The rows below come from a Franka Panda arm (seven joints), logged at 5 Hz.
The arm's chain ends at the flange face. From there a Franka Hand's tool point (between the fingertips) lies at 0.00 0.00 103.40 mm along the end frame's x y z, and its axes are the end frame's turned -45 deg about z.
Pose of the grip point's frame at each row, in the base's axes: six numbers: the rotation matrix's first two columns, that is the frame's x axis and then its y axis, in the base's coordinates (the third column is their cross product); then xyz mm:
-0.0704 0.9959 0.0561 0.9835 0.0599 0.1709 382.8 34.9 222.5
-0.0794 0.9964 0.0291 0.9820 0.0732 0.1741 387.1 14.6 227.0
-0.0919 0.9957 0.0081 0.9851 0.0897 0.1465 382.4 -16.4 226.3
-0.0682 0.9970 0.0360 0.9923 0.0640 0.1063 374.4 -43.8 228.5
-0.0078 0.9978 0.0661 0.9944 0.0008 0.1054 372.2 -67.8 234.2
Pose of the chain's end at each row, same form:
0.6457 0.7466 0.1605 0.7452 -0.6619 0.0812 365.5 28.0 324.2
0.6382 0.7563 0.1437 0.7505 -0.6528 0.1025 369.4 10.2 328.8
0.6316 0.7675 0.1093 0.7616 -0.6406 0.0979 367.4 -18.6 328.6
0.6534 0.7502 0.1006 0.7499 -0.6597 0.0497 363.7 -48.2 331.2
0.6976 0.7061 0.1213 0.7087 -0.7050 0.0278 361.3 -74.7 336.8

